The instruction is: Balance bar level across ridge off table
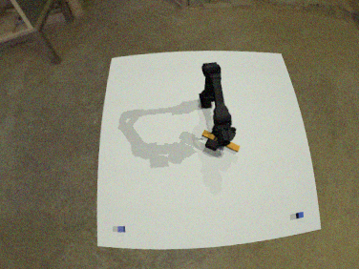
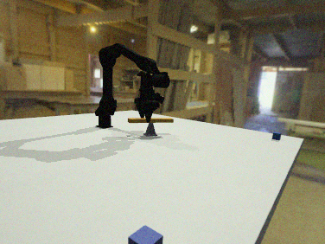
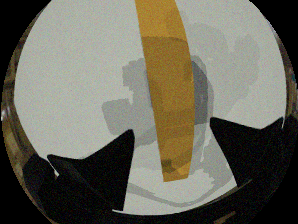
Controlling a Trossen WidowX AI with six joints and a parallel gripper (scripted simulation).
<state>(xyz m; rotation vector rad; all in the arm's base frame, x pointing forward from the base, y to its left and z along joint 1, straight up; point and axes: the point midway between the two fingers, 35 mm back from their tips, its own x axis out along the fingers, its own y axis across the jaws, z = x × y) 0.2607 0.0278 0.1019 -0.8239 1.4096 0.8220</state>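
Right now the orange bar is 3 cm to the left of my gripper tip and 1 cm ahead of it. Round my gripper tip: blue cube (53 cm to the right, 48 cm ahead, 5 cm below).
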